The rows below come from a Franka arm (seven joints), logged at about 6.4 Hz.
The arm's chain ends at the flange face. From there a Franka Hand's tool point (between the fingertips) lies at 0.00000 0.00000 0.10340 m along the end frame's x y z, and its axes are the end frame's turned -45 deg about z.
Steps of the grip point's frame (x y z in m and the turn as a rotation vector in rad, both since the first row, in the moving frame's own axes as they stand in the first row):
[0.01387, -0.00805, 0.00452, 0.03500, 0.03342, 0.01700]
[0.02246, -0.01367, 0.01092, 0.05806, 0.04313, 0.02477]
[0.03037, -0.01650, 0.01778, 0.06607, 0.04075, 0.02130]
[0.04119, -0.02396, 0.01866, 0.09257, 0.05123, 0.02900]
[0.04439, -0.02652, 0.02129, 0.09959, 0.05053, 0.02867]
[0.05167, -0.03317, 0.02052, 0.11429, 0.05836, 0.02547]
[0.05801, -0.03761, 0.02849, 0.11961, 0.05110, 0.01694]
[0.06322, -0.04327, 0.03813, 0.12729, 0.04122, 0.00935]
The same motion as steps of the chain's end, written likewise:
[0.00419, -0.01050, 0.00464, 0.04838, -0.00112, 0.01700]
[0.00721, -0.01814, 0.01119, 0.07155, -0.01056, 0.02477]
[0.01157, -0.02532, 0.01809, 0.07553, -0.01790, 0.02130]
[0.01505, -0.03553, 0.01924, 0.10168, -0.02923, 0.02900]
[0.01606, -0.03914, 0.02193, 0.10615, -0.03469, 0.02867]
[0.01700, -0.04735, 0.02137, 0.12208, -0.03955, 0.02547]
[0.01931, -0.05513, 0.02936, 0.12071, -0.04844, 0.01694]
[0.02032, -0.06299, 0.03905, 0.11915, -0.06086, 0.00935]

